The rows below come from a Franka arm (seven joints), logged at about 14 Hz.
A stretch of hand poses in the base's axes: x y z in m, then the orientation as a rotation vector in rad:
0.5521 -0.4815 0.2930 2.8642 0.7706 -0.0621
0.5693 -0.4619 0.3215 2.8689 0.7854 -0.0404
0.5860 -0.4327 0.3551 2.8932 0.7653 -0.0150
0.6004 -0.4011 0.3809 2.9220 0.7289 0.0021
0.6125 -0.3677 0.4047 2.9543 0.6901 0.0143
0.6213 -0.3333 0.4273 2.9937 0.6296 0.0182
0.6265 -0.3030 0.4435 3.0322 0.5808 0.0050
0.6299 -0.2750 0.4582 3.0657 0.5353 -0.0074
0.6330 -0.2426 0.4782 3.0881 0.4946 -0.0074
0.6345 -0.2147 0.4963 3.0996 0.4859 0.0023
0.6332 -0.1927 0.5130 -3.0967 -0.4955 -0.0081
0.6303 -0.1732 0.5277 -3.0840 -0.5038 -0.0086
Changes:
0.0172 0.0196 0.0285 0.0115 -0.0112 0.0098
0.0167 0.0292 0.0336 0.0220 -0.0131 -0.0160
0.0144 0.0316 0.0258 0.0215 -0.0082 -0.0274
0.0121 0.0334 0.0238 0.0241 -0.0042 -0.0293
0.0088 0.0344 0.0226 0.0260 0.0011 -0.0440
0.0052 0.0303 0.0162 0.0262 0.0128 -0.0362
0.0034 0.0280 0.0147 0.0230 0.0116 -0.0329
0.0031 0.0324 0.0200 0.0152 0.0022 -0.0281
0.0015 0.0279 0.0181 0.0108 -0.0046 -0.0066
-0.0013 0.0220 0.0167 0.0101 -0.0022 0.0063
-0.0029 0.0195 0.0147 0.0111 0.0014 0.0066

